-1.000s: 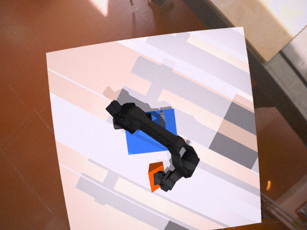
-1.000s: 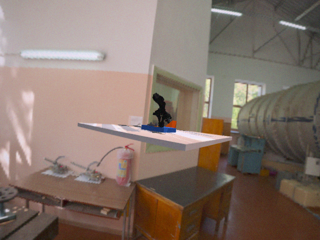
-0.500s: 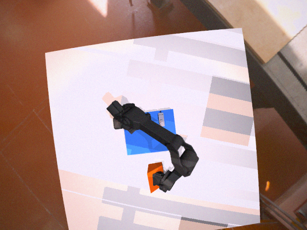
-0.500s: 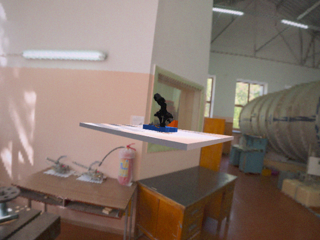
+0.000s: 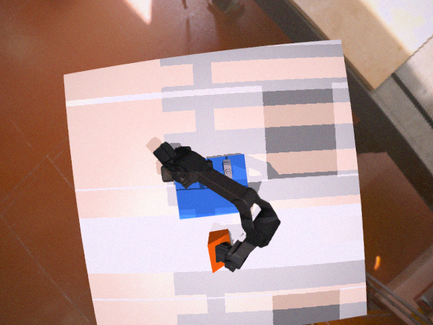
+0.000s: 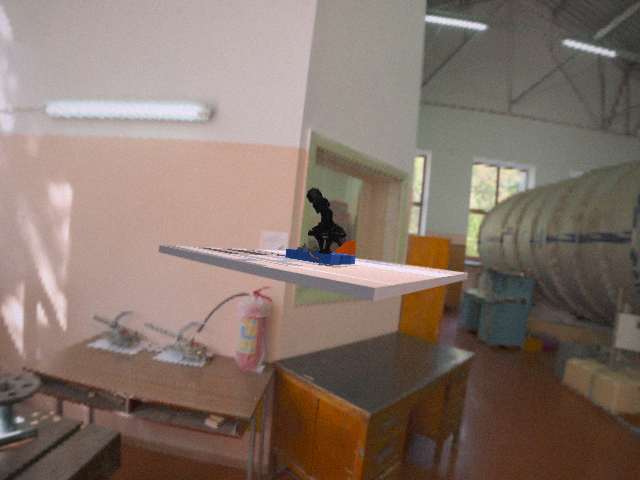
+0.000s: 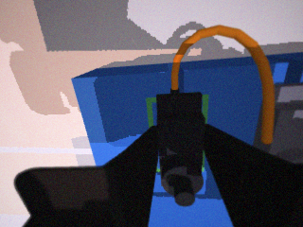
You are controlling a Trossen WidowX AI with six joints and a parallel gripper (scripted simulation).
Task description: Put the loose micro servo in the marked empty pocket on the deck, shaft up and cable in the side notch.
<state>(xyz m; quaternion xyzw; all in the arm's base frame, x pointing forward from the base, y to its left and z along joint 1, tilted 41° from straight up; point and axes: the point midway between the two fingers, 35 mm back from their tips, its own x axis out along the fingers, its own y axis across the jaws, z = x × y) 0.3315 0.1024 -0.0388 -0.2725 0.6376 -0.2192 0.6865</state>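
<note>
Right now the blue deck is 120 mm behind my gripper tip, 80 mm to the right of it and 40 mm below it.
</note>
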